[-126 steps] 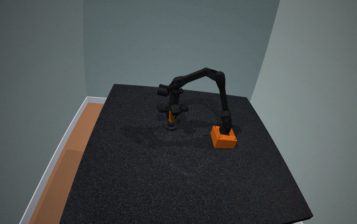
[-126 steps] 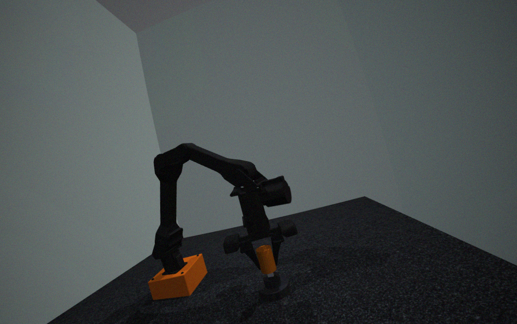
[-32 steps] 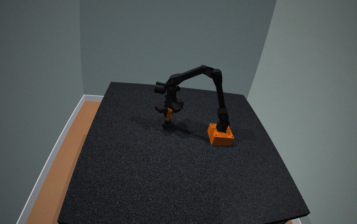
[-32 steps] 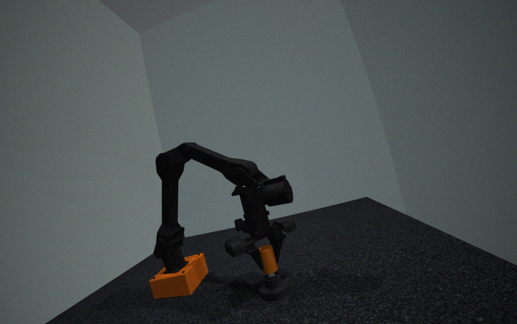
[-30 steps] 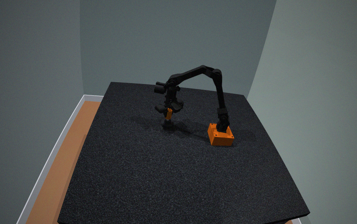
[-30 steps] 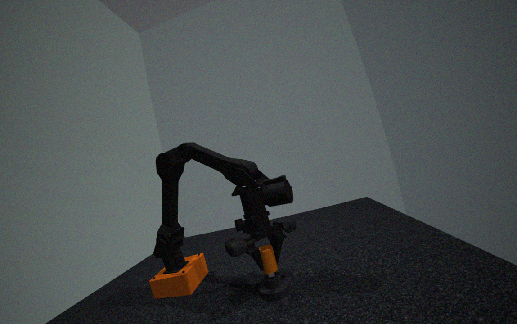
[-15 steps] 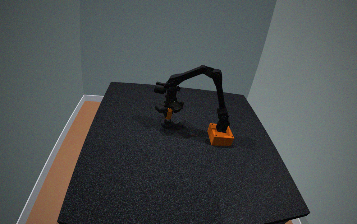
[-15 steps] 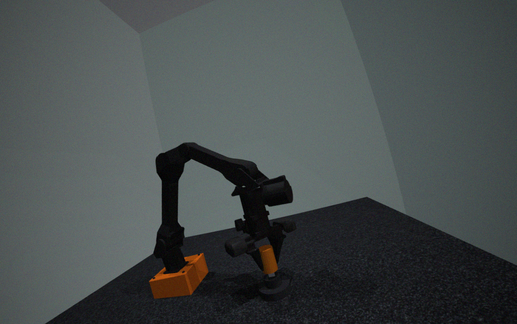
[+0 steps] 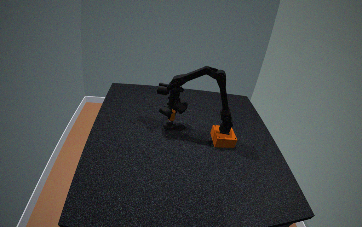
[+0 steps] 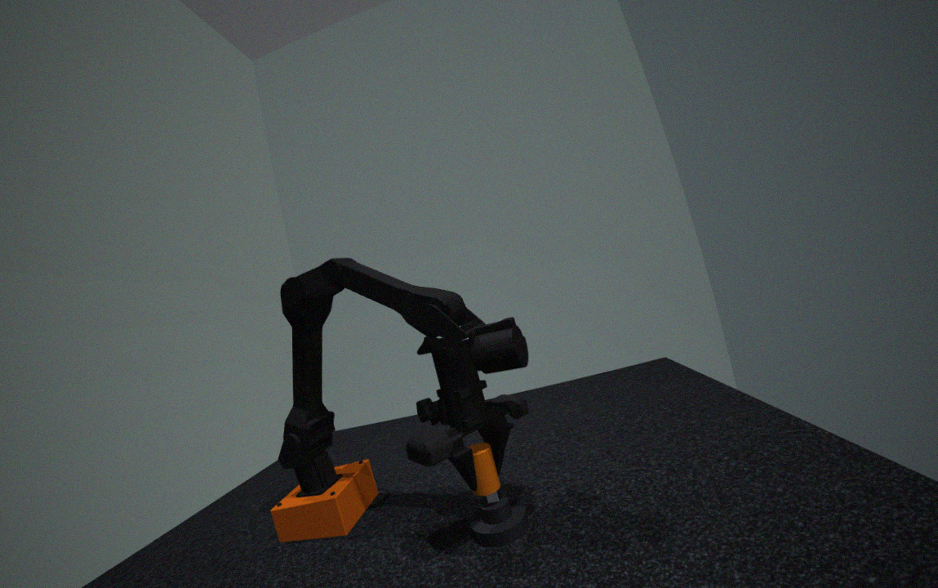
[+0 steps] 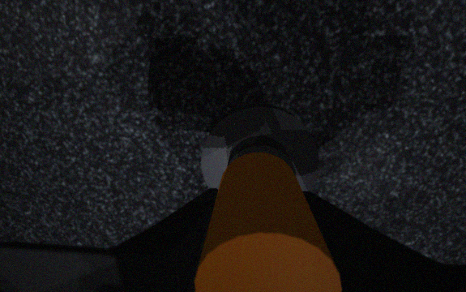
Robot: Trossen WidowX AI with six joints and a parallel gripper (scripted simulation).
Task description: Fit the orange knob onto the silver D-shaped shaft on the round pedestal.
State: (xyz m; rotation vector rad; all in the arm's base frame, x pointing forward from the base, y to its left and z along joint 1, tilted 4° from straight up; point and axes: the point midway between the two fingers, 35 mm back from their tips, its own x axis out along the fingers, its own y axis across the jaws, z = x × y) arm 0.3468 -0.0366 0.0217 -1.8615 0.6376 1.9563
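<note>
Right now my gripper tip is 40 mm above the dark round pedestal. The rest, counted from my gripper tip: orange knob 30 mm above.
</note>
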